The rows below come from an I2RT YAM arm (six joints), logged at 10 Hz.
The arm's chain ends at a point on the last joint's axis. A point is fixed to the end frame.
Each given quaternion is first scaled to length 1.
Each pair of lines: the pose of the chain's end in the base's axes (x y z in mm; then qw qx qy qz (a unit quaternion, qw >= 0)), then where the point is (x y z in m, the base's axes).
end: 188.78, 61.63, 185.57, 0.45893, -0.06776, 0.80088, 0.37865
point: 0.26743 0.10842 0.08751
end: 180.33, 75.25, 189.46, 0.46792, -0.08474, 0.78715, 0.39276
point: 0.26090 0.12663 0.09534
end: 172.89, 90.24, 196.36, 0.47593, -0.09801, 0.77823, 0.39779
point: 0.25520 0.14368 0.10493
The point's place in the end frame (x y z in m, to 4 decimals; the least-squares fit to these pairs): 0.0435 -0.0563 0.1137
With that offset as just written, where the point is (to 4 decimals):
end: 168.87, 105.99, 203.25, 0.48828, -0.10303, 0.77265, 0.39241
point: 0.2542 0.1584 0.1140
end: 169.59, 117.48, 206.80, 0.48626, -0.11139, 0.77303, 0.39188
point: 0.2544 0.1702 0.1173
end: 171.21, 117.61, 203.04, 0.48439, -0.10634, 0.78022, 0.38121
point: 0.2560 0.1671 0.1116
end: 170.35, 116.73, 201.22, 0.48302, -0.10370, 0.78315, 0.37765
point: 0.2549 0.1651 0.1090
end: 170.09, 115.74, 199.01, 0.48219, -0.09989, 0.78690, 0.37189
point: 0.2546 0.1624 0.1059
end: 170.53, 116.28, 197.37, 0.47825, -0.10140, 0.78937, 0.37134
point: 0.2541 0.1628 0.1034
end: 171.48, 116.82, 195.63, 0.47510, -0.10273, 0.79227, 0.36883
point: 0.2544 0.1627 0.1007
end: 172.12, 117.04, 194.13, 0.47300, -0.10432, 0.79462, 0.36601
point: 0.2546 0.1623 0.0986
